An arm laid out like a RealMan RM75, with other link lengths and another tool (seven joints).
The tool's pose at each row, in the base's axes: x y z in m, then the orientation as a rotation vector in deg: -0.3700, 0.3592, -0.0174, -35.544, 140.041, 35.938; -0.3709, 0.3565, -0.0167, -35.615, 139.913, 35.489; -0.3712, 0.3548, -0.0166, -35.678, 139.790, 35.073; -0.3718, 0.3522, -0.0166, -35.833, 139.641, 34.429; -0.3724, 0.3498, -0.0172, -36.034, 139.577, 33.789; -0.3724, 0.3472, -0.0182, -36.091, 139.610, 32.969; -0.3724, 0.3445, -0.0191, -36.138, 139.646, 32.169; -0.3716, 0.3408, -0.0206, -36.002, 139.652, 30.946
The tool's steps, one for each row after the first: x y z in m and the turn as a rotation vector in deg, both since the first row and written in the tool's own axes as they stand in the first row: 0.0010, -0.0014, -0.0023, 0.306, -0.096, -0.200; 0.0017, -0.0026, -0.0035, 0.591, -0.188, -0.385; 0.0029, -0.0043, -0.0051, 1.017, -0.272, -0.693; 0.0044, -0.0060, -0.0062, 1.428, -0.260, -0.998; 0.0058, -0.0084, -0.0068, 2.003, -0.208, -1.222; 0.0071, -0.0108, -0.0076, 2.566, -0.154, -1.433; 0.0085, -0.0146, -0.0082, 3.480, -0.183, -1.642
